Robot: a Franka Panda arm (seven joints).
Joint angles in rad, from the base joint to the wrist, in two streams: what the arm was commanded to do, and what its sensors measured. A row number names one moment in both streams.
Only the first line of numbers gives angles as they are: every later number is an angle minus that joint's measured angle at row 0.
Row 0, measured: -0.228 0.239 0.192 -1.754 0.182 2.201 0.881
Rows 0 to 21, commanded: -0.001 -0.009 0.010 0.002 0.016 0.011 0.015; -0.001 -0.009 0.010 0.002 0.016 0.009 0.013; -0.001 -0.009 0.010 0.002 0.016 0.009 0.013; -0.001 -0.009 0.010 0.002 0.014 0.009 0.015; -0.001 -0.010 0.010 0.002 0.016 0.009 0.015; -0.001 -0.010 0.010 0.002 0.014 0.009 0.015; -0.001 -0.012 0.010 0.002 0.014 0.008 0.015; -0.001 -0.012 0.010 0.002 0.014 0.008 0.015; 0.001 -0.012 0.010 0.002 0.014 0.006 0.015; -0.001 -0.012 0.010 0.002 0.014 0.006 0.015; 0.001 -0.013 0.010 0.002 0.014 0.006 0.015; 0.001 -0.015 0.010 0.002 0.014 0.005 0.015; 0.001 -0.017 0.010 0.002 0.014 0.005 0.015; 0.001 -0.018 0.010 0.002 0.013 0.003 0.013; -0.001 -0.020 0.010 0.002 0.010 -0.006 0.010; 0.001 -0.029 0.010 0.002 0.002 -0.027 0.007; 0.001 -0.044 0.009 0.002 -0.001 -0.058 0.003; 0.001 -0.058 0.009 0.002 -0.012 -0.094 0.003; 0.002 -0.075 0.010 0.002 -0.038 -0.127 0.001; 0.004 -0.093 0.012 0.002 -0.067 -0.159 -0.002; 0.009 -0.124 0.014 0.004 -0.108 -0.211 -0.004; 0.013 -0.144 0.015 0.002 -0.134 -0.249 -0.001
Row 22, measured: 0.004 -0.069 0.009 0.009 -0.061 -0.144 0.000
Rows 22 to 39, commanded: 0.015 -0.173 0.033 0.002 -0.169 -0.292 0.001; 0.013 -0.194 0.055 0.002 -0.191 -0.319 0.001; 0.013 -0.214 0.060 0.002 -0.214 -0.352 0.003; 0.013 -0.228 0.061 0.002 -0.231 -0.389 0.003; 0.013 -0.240 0.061 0.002 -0.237 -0.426 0.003; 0.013 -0.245 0.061 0.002 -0.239 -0.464 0.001; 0.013 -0.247 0.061 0.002 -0.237 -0.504 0.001; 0.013 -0.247 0.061 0.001 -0.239 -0.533 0.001; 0.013 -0.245 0.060 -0.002 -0.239 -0.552 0.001; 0.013 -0.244 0.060 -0.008 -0.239 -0.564 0.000; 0.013 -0.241 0.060 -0.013 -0.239 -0.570 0.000; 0.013 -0.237 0.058 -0.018 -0.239 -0.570 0.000; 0.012 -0.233 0.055 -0.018 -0.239 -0.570 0.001; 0.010 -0.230 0.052 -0.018 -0.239 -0.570 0.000; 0.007 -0.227 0.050 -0.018 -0.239 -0.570 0.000; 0.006 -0.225 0.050 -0.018 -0.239 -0.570 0.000; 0.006 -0.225 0.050 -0.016 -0.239 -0.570 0.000; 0.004 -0.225 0.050 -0.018 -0.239 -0.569 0.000
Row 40, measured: 0.010 -0.221 0.048 -0.021 -0.221 -0.551 0.001
